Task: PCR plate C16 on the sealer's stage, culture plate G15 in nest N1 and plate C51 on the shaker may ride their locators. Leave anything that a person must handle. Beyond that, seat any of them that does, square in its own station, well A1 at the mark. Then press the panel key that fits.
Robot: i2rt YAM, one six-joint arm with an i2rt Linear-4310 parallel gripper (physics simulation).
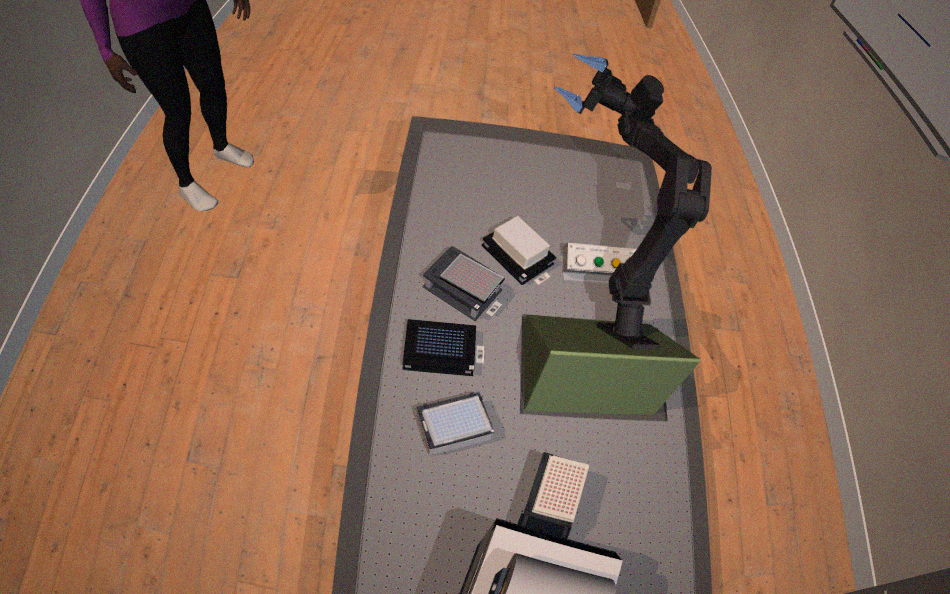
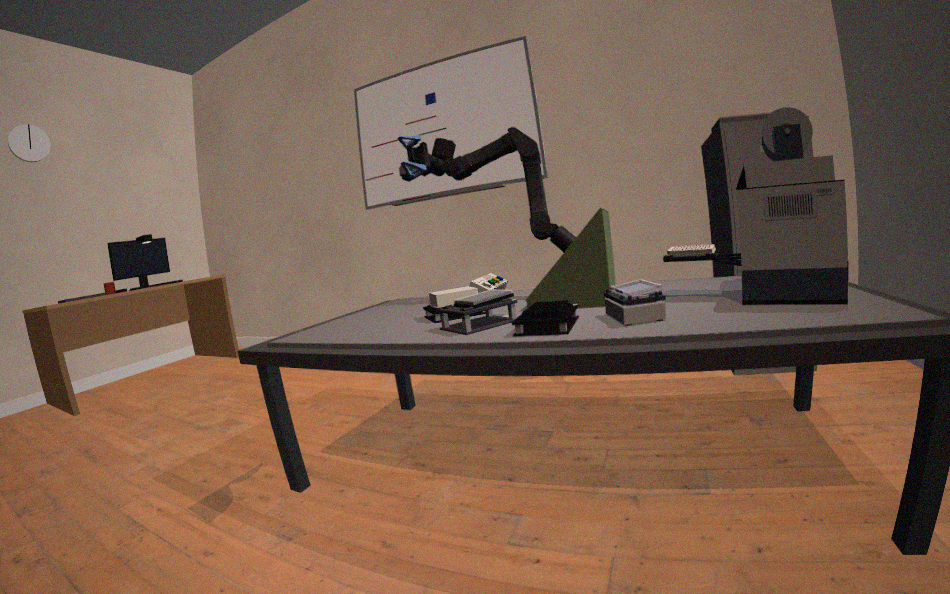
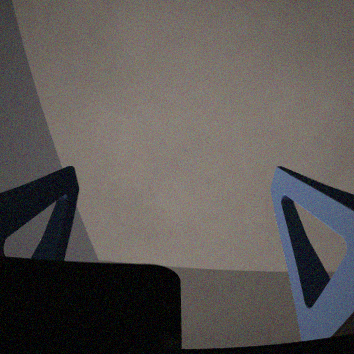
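Note:
My gripper (image 1: 565, 72) (image 2: 401, 154) (image 3: 174, 177) is open and empty, high beyond the table's far end. A pale plate with reddish wells (image 1: 561, 486) (image 2: 692, 249) lies on the sealer's dark stage (image 2: 676, 259). A pale blue plate (image 1: 457, 420) (image 2: 636, 288) lies on the shaker (image 2: 644, 311). One nest holds a grey plate with reddish wells (image 1: 472, 275), another a black plate (image 1: 439, 341), a third a white block-like piece (image 1: 521, 241) (image 2: 451, 297). Nest labels, well A1 and exact seating are too small to read. The key panel (image 1: 589, 269) (image 2: 478, 284) shows white, green and yellow keys; the arm covers part.
The sealer (image 1: 521, 542) (image 2: 791, 231) stands at one end of the table. A green wedge-shaped mount (image 1: 602, 381) (image 2: 608, 259) carries the arm. A person (image 1: 175, 77) stands on the floor off the table's far side. A whiteboard (image 2: 476, 91) hangs behind the arm.

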